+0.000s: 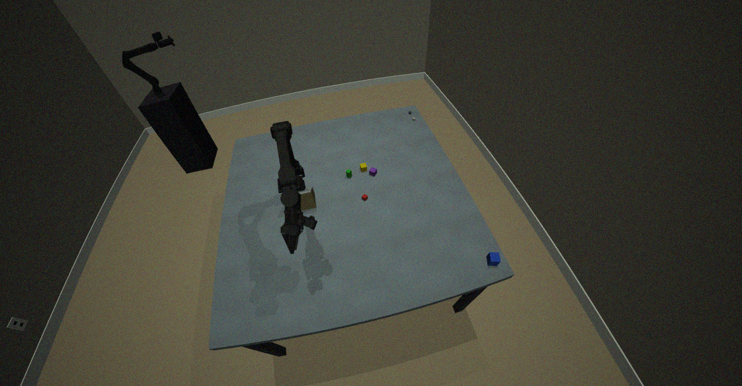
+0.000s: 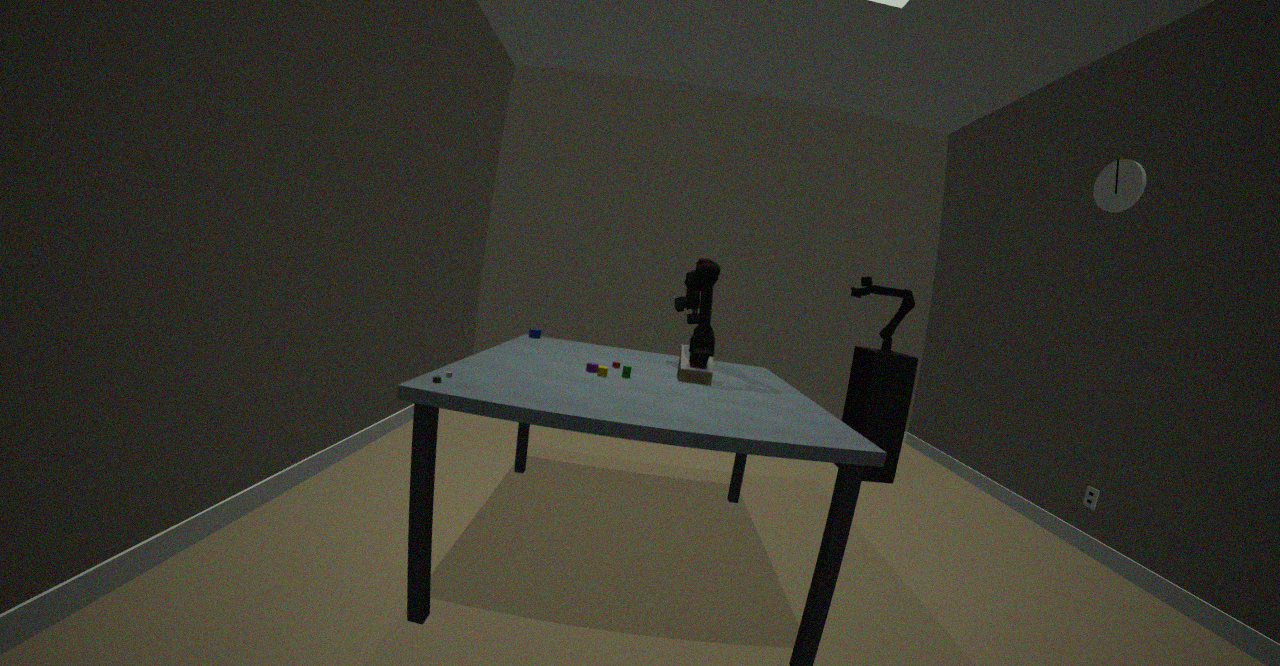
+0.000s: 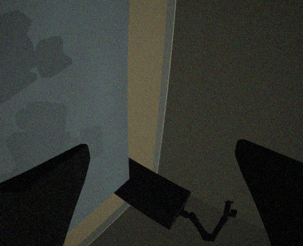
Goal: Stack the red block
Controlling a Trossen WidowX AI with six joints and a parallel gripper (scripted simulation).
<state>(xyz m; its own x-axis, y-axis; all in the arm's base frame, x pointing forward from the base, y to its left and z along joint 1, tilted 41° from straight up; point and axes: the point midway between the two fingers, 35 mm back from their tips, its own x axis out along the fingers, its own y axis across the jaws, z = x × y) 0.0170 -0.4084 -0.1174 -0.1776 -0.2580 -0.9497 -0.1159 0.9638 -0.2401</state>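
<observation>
Right now the red block is 31 cm ahead of my gripper tip, 35 cm to the left of it and 23 cm below it. Round my gripper tip: blue block (78 cm ahead, 13 cm to the right, 22 cm below); then yellow block (34 cm ahead, 55 cm to the left, 22 cm below); then purple block (39 cm ahead, 50 cm to the left, 22 cm below).
</observation>
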